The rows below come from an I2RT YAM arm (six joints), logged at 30 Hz.
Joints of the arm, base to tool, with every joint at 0 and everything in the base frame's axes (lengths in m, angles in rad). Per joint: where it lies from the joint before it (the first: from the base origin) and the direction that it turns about. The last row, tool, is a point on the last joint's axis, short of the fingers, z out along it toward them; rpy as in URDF.
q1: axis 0 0 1 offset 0 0 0.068
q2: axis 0 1 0 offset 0.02 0.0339 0.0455
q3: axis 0 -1 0 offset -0.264 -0.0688 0
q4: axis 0 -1 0 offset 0.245 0.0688 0.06
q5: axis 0 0 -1 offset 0.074 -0.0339 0.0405
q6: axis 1 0 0 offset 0.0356 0 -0.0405
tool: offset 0 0 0 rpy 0 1.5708 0
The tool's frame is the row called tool.
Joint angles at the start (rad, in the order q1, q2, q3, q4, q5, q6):
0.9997 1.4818 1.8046 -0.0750 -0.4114 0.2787
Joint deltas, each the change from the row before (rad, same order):
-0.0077 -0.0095 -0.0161 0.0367 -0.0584 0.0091
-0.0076 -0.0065 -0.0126 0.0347 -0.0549 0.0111
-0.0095 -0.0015 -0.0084 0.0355 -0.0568 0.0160
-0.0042 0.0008 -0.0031 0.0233 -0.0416 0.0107
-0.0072 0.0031 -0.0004 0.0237 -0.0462 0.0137
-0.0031 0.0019 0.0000 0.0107 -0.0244 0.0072
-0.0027 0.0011 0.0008 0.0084 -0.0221 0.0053
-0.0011 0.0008 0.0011 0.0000 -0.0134 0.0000
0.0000 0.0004 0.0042 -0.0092 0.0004 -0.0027
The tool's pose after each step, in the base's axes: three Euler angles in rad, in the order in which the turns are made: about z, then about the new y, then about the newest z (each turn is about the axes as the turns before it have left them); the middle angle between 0 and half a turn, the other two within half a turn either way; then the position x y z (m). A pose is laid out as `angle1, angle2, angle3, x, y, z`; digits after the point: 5 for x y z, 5 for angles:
1.47777, 1.32368, 0.15936, 0.15604, 0.26826, 0.53844
1.53003, 1.30660, 0.14167, 0.15517, 0.26580, 0.53957
1.58296, 1.29241, 0.12591, 0.15546, 0.26409, 0.54054
1.62452, 1.28504, 0.11287, 0.15514, 0.26351, 0.54132
1.66805, 1.27967, 0.09997, 0.15573, 0.26281, 0.54223
1.69140, 1.27898, 0.09403, 0.15593, 0.26263, 0.54249
1.71265, 1.27867, 0.08718, 0.15589, 0.26218, 0.54302
1.72511, 1.28198, 0.08310, 0.15581, 0.26211, 0.54302
1.72360, 1.28576, 0.08443, 0.15572, 0.26196, 0.54335

